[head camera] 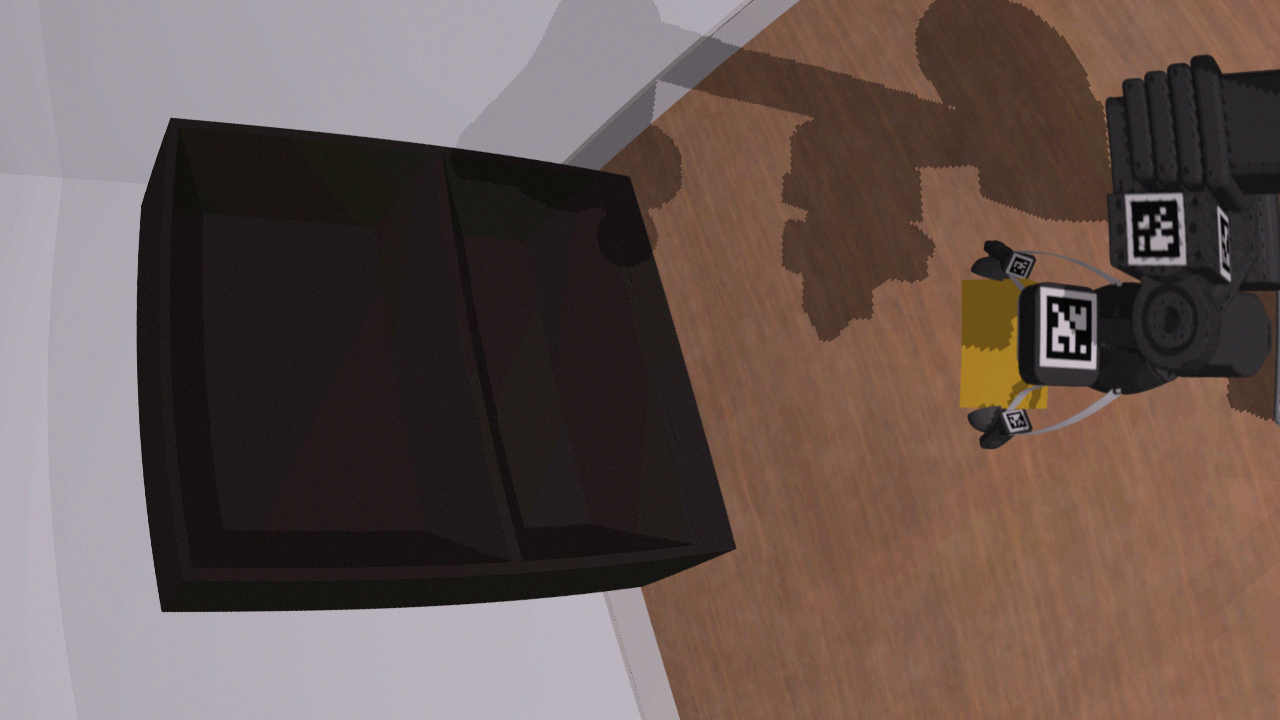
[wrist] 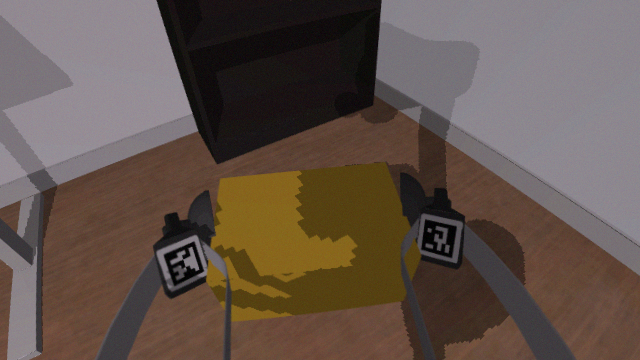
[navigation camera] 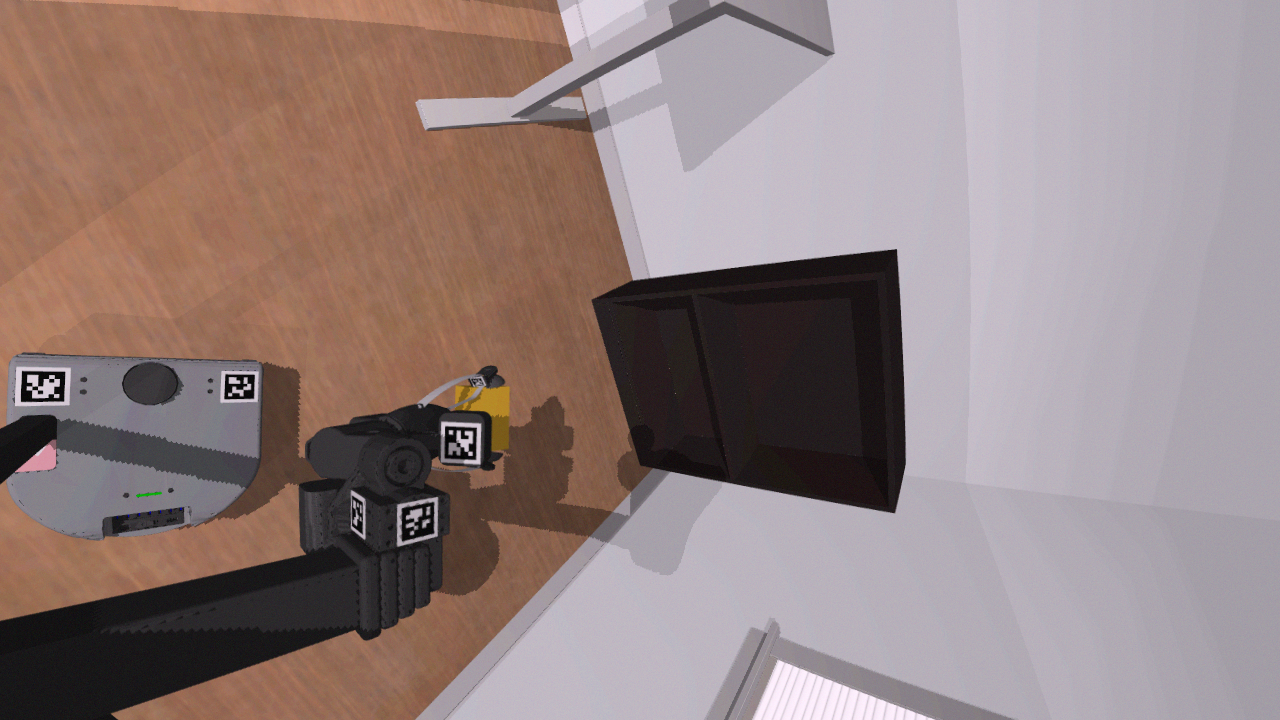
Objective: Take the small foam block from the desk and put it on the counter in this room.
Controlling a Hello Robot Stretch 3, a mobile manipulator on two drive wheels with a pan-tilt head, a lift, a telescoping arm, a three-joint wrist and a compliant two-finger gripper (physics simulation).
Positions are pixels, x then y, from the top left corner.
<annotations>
my gripper: head camera; wrist; navigation camera 496,416
yellow foam block: head camera; wrist 300,242; navigation camera
same spot on my gripper: (wrist: 442,237) = (head camera: 1019,264)
same spot on yellow foam block: (head camera: 990,376) = (navigation camera: 492,402)
</annotations>
